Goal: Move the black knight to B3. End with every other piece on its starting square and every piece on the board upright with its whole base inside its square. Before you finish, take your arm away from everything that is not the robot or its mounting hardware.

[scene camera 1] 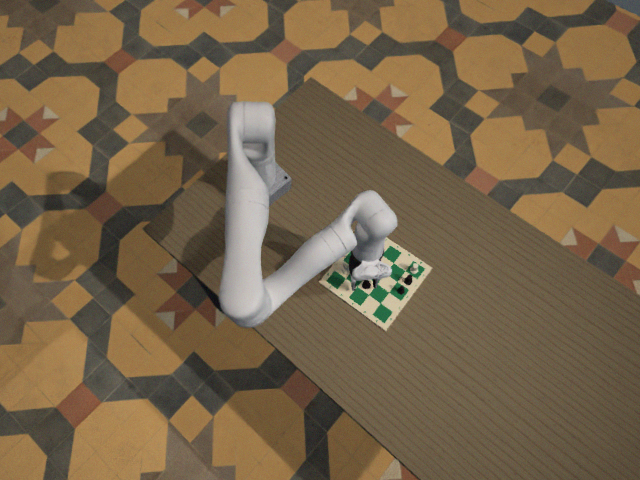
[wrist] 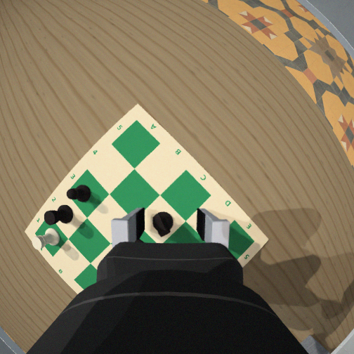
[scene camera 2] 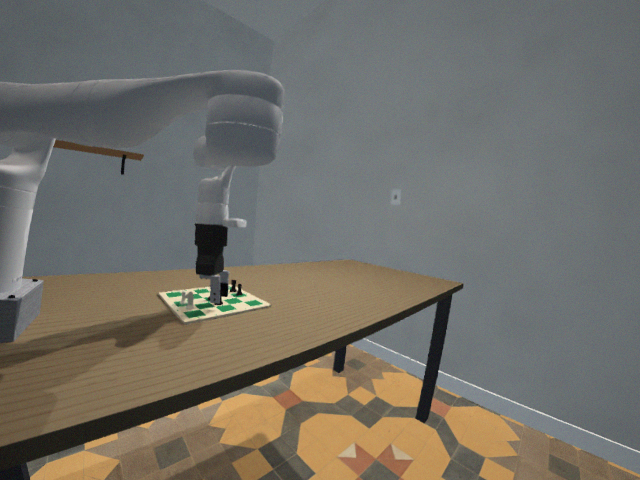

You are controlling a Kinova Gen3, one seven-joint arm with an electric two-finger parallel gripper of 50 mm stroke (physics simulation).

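Frame: origin at the arm's base, x back, y left, z down, level; centimetres.
Seen in the pictures: gripper, fingertip midpoint: (scene camera 1: 363, 285) (scene camera 2: 219, 299).
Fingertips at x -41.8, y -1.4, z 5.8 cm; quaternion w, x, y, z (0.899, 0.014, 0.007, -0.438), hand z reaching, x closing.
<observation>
Offsets run from my fingertips to a thing's top centre. Level surfaces: height alone.
The black knight {dz -2.6, dx -0.2, dy +0.9 cm} (scene camera 1: 366, 284) (wrist: 162, 223) stands upright on the cream square C4 of the green and cream board {dz +1.4, dx +0.1, dy +4.9 cm} (scene camera 1: 382, 313) (scene camera 2: 256, 302) (wrist: 135, 142). My gripper (scene camera 1: 364, 283) (scene camera 2: 219, 298) (wrist: 170, 219) is open and low over the board. Its two fingers stand on either side of the knight, with a gap to it on both sides in the wrist view. The cream square B3 (wrist: 108, 216) shows bare, just beyond the left finger in the wrist view. The palm hides the board's lower part there.
A black piece {dz -1.8, dx -7.7, dy +6.2 cm} (scene camera 1: 401, 290) (wrist: 81, 193) stands on A3, another black piece {dz -1.9, dx -7.3, dy +9.6 cm} (scene camera 1: 408, 279) (wrist: 64, 214) on A2, and a white piece {dz -1.9, dx -6.3, dy +13.1 cm} (scene camera 1: 414, 268) (wrist: 50, 237) on A1. White pieces {dz -2.6, dx +7.0, dy +0.3 cm} (scene camera 2: 189, 299) stand at the board's other side. The wooden table {dz +2.0 cm} (scene camera 1: 491, 320) (scene camera 2: 289, 320) surrounds the board.
</observation>
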